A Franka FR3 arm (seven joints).
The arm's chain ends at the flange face. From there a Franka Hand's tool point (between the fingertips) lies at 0.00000 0.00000 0.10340 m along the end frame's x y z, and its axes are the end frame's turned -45 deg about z.
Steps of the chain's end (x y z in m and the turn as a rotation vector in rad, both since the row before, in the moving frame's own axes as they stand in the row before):
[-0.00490 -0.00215 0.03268 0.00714 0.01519 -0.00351]
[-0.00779 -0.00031 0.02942 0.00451 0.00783 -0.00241]
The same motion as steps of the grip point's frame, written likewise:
[-0.00031 -0.00440 0.03267 -0.00569 0.01579 -0.00351]
[-0.00439 -0.00549 0.02942 -0.00235 0.00873 -0.00241]

